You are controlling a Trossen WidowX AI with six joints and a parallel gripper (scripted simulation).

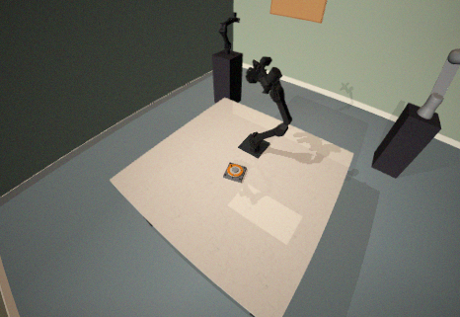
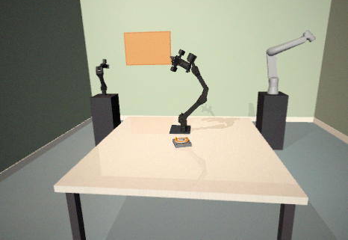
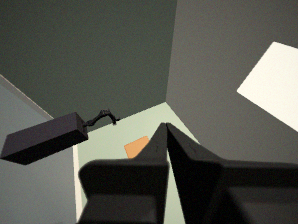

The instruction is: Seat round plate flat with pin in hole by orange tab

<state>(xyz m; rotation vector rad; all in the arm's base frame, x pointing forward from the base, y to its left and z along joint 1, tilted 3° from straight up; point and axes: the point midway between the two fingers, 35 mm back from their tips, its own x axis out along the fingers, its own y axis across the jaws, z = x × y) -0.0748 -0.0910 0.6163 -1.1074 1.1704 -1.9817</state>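
Now: gripper tip 62 cm above the base, 32 cm short of it and 11 cm to the right of it.
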